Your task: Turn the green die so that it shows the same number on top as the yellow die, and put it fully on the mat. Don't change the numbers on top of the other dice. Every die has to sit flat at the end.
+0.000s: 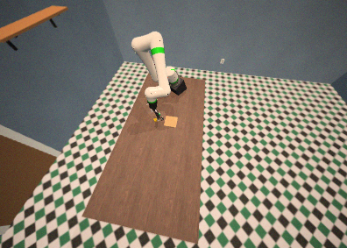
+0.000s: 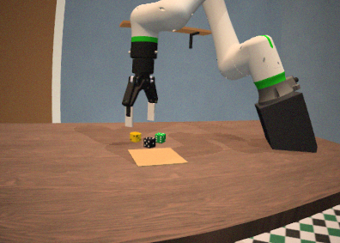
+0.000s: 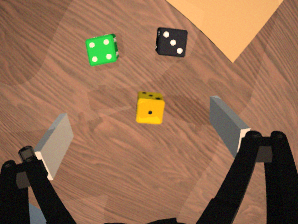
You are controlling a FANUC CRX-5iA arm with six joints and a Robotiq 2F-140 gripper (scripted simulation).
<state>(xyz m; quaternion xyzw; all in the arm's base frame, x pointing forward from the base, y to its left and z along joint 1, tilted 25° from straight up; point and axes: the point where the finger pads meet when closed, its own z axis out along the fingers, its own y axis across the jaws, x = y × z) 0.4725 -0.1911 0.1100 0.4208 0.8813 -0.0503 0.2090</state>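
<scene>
Right now the green die is 60 mm below my hand, 60 mm behind it and 30 mm to the left of it. Also, from my hand: yellow die (60 mm below, 20 mm ahead); then black die (80 mm to the left, 60 mm below); then mat (180 mm to the left, 70 mm below, 20 mm ahead).
</scene>
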